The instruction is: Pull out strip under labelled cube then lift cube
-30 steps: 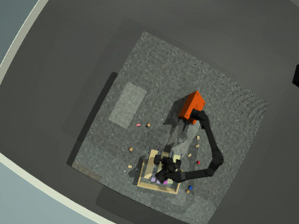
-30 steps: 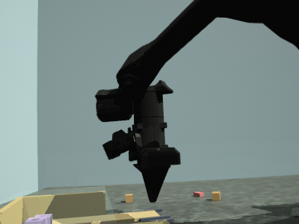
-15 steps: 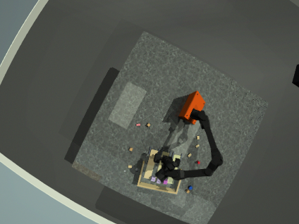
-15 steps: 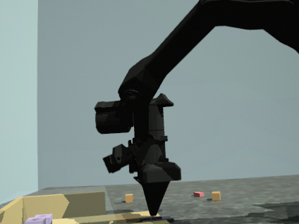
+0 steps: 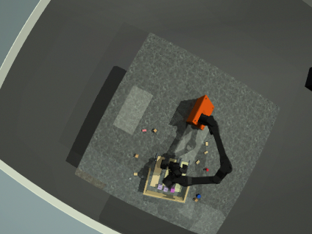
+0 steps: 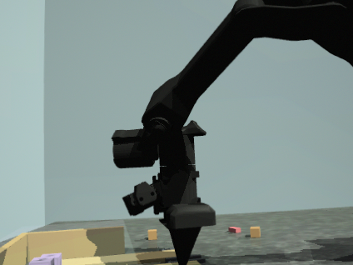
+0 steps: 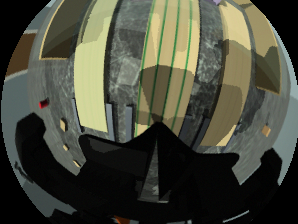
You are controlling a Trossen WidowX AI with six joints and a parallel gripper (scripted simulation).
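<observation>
The strip lies 100 mm ahead of my gripper tip and 20 mm to the left of it. From my gripper tip the other things lie so: blue piece (170 mm ahead, 320 mm to the left); pink block (140 mm behind, 300 mm to the right); red piece (60 mm behind, 280 mm to the left).
</observation>
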